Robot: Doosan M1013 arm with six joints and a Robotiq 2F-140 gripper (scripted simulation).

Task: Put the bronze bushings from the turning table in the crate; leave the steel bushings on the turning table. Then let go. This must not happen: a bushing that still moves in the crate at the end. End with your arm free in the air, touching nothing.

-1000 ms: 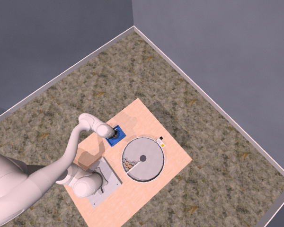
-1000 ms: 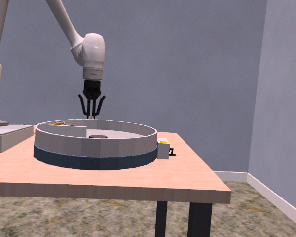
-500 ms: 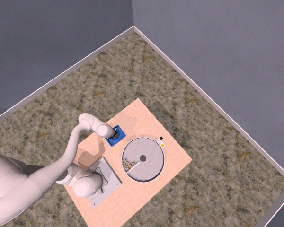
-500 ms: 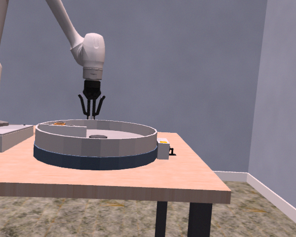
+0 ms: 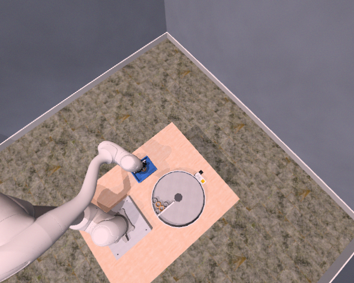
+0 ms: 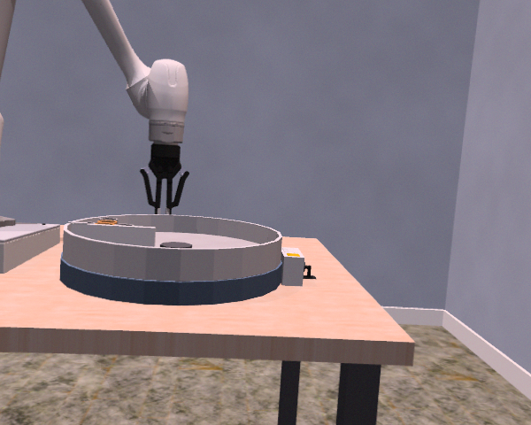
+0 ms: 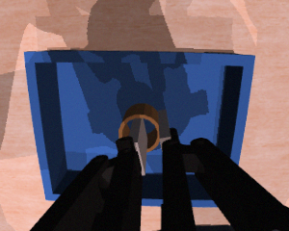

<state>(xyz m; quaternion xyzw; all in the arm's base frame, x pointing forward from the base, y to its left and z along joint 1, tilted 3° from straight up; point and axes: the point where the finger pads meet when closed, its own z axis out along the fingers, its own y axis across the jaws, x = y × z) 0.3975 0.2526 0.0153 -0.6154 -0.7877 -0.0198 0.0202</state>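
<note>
Right now the blue crate is 10 mm behind my hand and 30 mm below it. The rest, counted from my hand: turning table: 90 mm ahead, 360 mm to the right.
</note>
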